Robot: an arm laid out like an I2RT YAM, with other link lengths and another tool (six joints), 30 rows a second.
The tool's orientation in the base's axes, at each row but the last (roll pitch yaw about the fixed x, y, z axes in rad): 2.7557, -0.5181, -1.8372; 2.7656, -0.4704, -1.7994; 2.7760, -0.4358, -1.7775; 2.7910, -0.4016, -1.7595; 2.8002, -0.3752, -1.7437; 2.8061, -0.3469, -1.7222; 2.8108, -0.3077, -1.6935; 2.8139, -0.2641, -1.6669; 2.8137, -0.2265, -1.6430; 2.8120, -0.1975, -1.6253; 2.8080, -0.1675, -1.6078
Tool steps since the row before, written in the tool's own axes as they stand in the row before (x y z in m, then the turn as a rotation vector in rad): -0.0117, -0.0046, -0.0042, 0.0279, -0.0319, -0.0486; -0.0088, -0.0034, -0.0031, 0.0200, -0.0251, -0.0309; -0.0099, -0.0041, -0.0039, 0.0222, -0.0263, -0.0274; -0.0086, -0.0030, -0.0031, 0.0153, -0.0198, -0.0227; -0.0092, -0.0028, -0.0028, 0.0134, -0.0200, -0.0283; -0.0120, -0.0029, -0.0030, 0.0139, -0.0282, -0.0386; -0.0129, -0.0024, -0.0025, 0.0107, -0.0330, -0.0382; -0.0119, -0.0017, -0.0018, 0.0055, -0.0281, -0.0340; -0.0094, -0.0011, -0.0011, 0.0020, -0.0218, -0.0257; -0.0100, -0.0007, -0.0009, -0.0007, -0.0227, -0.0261; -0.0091, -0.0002, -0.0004, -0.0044, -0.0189, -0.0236
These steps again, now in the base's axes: 0.0086, 0.0093, -0.0039, 0.0441, -0.0202, 0.0425; 0.0061, 0.0074, -0.0025, 0.0318, -0.0166, 0.0265; 0.0071, 0.0086, -0.0022, 0.0309, -0.0201, 0.0240; 0.0054, 0.0078, -0.0016, 0.0243, -0.0132, 0.0193; 0.0051, 0.0084, -0.0018, 0.0270, -0.0099, 0.0235; 0.0055, 0.0112, -0.0023, 0.0383, -0.0097, 0.0303; 0.0046, 0.0123, -0.0024, 0.0430, -0.0078, 0.0275; 0.0033, 0.0115, -0.0020, 0.0374, -0.0029, 0.0238; 0.0021, 0.0092, -0.0014, 0.0290, -0.0002, 0.0173; 0.0015, 0.0099, -0.0013, 0.0301, 0.0025, 0.0169; 0.0007, 0.0090, -0.0012, 0.0258, 0.0061, 0.0152
